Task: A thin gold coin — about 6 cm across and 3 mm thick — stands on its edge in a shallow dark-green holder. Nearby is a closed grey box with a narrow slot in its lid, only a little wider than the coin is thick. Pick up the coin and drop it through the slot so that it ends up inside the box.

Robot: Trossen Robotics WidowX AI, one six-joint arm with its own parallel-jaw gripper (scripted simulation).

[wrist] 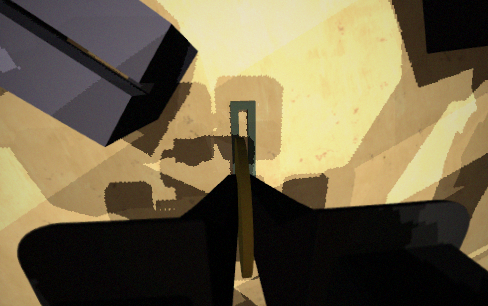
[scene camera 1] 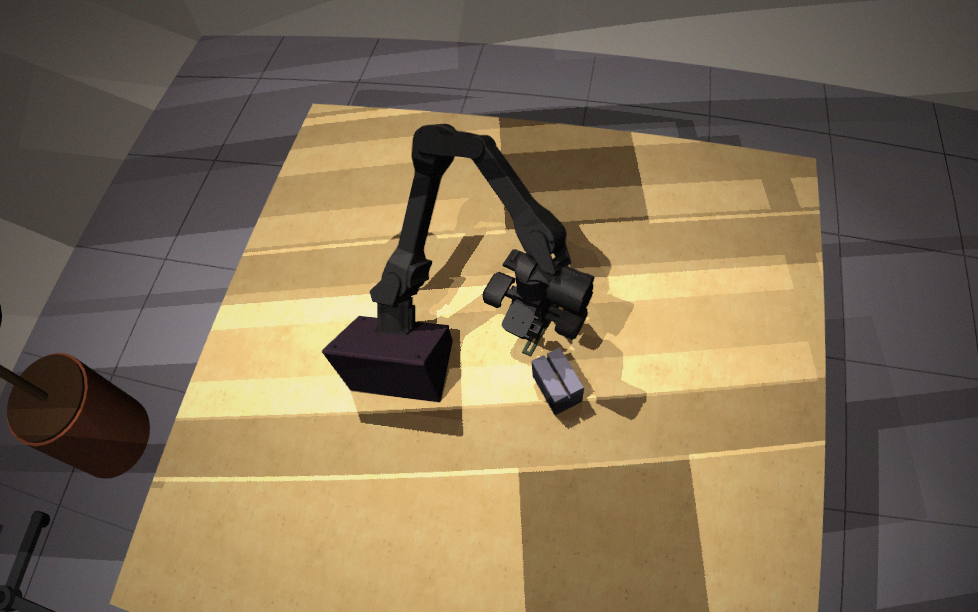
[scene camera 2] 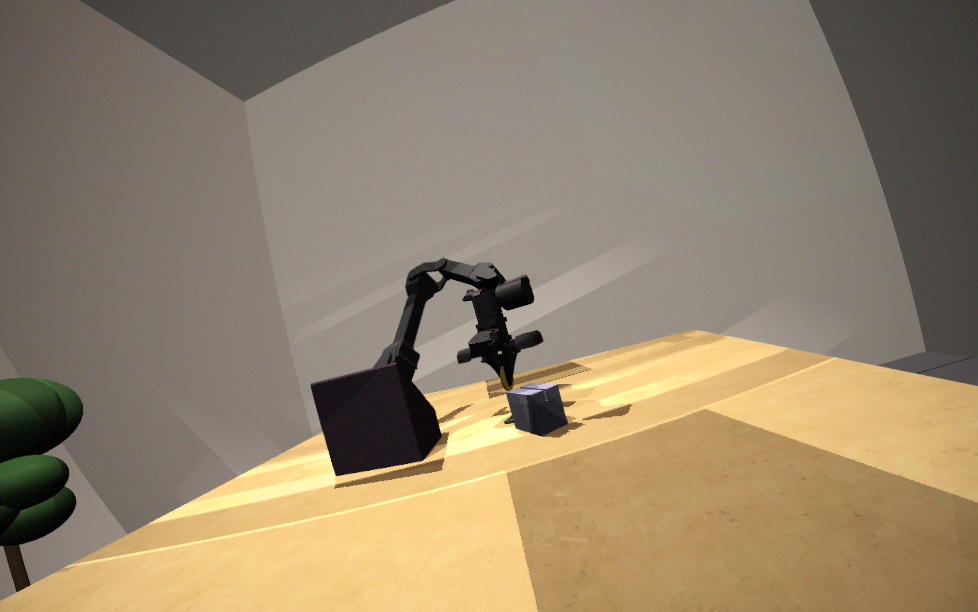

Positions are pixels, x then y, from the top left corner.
Labels:
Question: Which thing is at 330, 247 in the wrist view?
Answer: The gripper.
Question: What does the gripper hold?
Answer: A gold coin.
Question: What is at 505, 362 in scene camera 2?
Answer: The gripper.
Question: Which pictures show the gripper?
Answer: The wrist view, scene camera 1 and scene camera 2: all of them.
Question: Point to a gold coin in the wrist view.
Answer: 245, 213

